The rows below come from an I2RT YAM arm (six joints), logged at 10 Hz.
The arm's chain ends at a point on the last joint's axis. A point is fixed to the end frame.
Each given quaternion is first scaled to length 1.
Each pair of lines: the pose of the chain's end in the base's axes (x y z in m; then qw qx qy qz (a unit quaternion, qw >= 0)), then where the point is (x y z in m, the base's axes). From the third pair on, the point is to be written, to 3 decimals.
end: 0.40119, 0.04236, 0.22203, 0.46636, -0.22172, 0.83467, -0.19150
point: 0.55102 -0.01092 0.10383
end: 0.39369, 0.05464, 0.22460, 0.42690, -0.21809, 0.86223, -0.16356
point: 0.53013 0.00577 0.08949
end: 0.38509, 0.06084, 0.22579, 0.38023, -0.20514, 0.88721, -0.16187
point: 0.505 0.006 0.078
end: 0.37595, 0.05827, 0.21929, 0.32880, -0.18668, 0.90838, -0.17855
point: 0.477 -0.009 0.063
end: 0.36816, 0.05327, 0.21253, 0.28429, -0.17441, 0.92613, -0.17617
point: 0.452 -0.017 0.048
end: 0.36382, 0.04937, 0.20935, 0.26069, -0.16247, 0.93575, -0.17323
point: 0.438 -0.023 0.040
